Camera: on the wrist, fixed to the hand. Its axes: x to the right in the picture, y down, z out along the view.
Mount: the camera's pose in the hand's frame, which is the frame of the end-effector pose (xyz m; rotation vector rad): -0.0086 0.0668 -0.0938 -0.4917 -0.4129 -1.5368
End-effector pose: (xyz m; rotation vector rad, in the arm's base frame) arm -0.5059 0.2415 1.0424 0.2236 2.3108 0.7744
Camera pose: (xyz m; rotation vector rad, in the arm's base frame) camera -0.5642 0.2484 1.1418 -1.3095 1.2188 0.3369
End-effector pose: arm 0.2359 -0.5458 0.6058 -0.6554 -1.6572 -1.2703
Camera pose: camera 0.3273 -0.6110 0.6326 -0.2358 1.6712 2.0918
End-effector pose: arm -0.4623 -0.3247 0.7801 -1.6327 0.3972 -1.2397
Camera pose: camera -0.5269 -0.3957 0.7159 2.2405 0.9616 1.5362
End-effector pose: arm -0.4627 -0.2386 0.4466 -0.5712 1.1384 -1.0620
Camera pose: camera -0.5243 -0.1899 0.3619 -2.1331 0.4162 -1.7669
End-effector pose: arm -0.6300 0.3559 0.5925 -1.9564 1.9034 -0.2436
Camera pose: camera -0.7287 0.3498 0.6522 -3.0358 -0.1133 0.2513
